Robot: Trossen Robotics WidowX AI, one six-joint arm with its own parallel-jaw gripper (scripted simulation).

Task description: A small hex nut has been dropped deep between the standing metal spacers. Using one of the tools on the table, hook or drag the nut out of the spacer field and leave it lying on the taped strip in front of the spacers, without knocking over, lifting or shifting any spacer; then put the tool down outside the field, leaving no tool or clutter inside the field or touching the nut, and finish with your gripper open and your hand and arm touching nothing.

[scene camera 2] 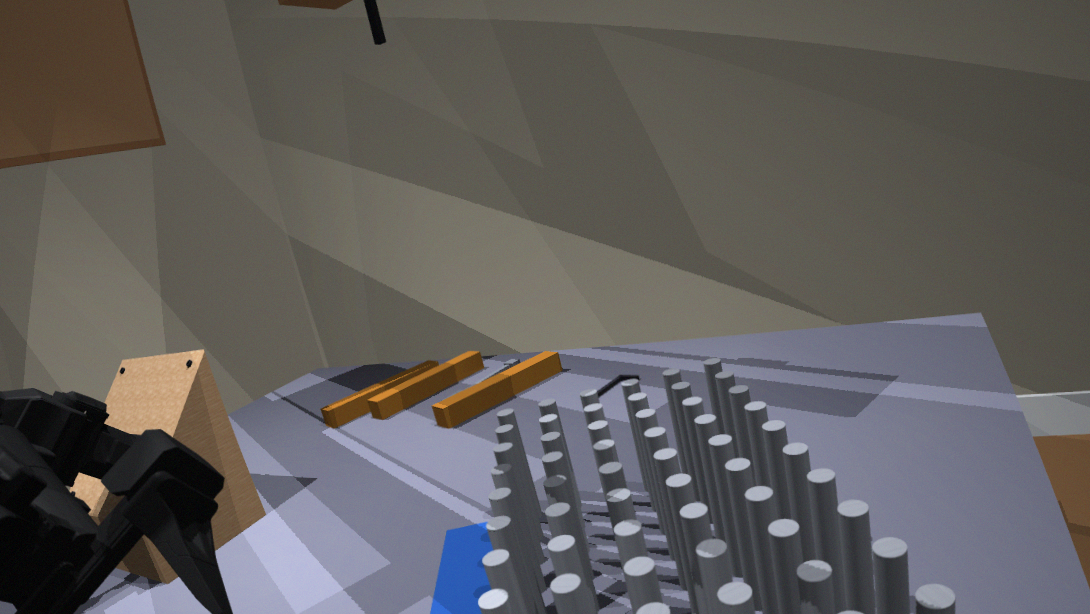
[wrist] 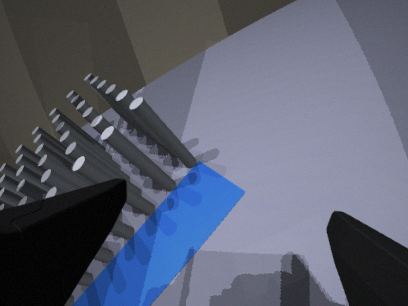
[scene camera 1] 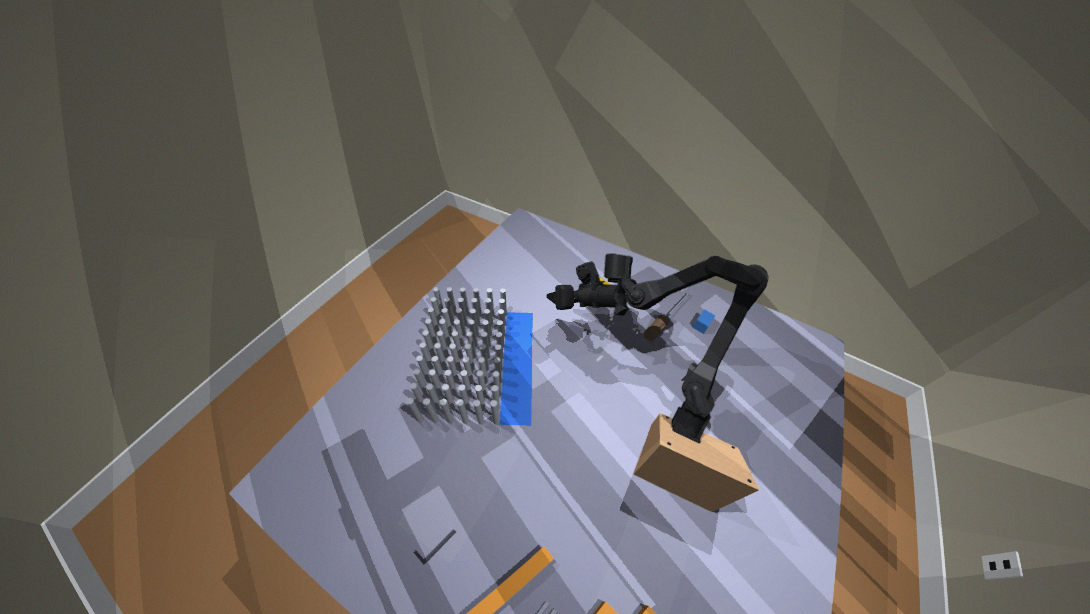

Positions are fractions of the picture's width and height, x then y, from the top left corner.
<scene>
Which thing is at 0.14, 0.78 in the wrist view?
My gripper.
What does my gripper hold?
Nothing.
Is my gripper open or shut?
Open.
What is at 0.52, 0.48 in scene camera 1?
My gripper.
</scene>
